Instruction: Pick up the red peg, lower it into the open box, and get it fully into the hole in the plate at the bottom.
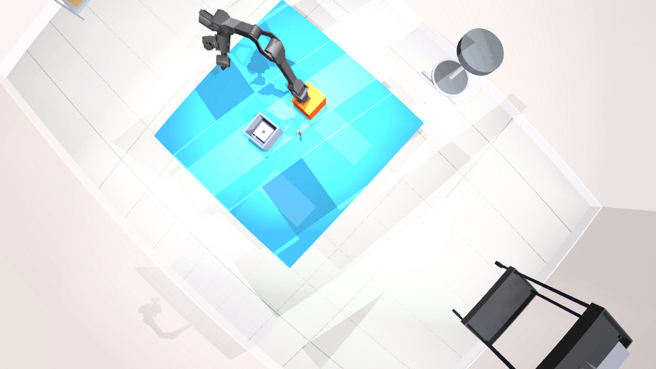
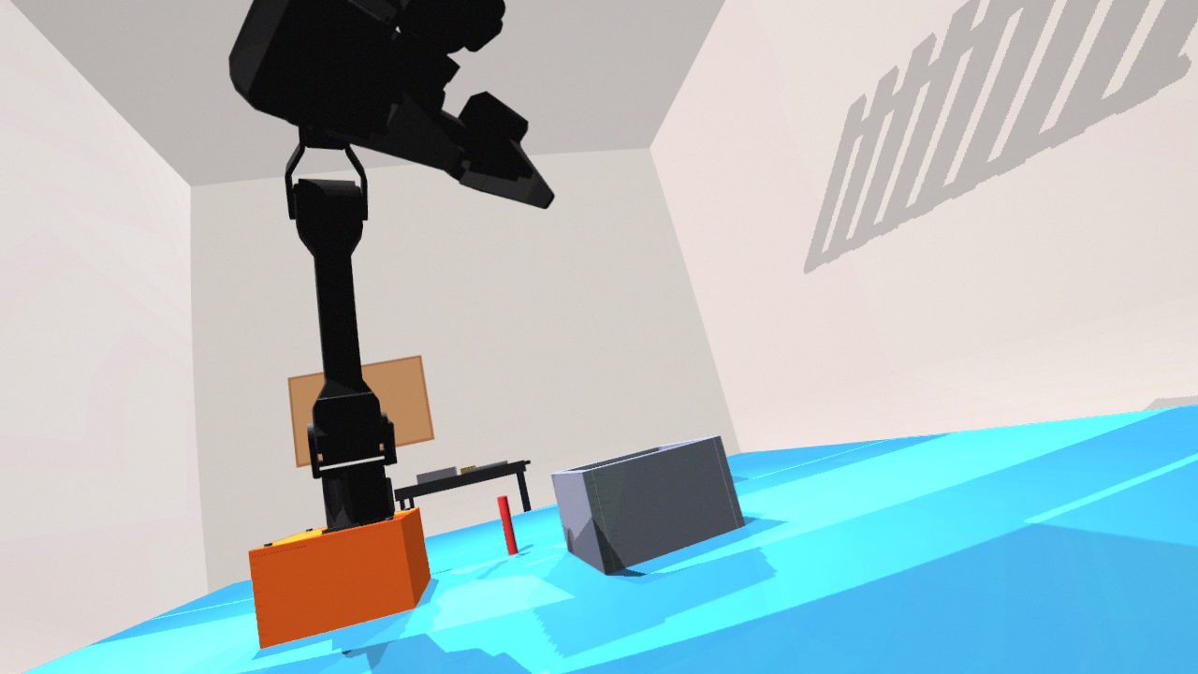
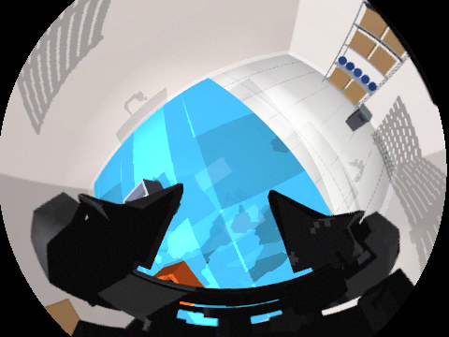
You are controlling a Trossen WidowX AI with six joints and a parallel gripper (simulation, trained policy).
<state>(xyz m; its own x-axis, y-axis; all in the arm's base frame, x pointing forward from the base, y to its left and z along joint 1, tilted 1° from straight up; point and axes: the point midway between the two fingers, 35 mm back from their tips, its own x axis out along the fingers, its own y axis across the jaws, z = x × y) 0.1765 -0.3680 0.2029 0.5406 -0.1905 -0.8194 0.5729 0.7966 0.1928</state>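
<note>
The red peg lies 50 cm to the left of my gripper tip, 22 cm below it and 4 cm behind it. Also, from my gripper tip: grey box: 33 cm to the left, 23 cm below, 12 cm ahead; then plate: 33 cm to the left, 21 cm below, 12 cm ahead.
</note>
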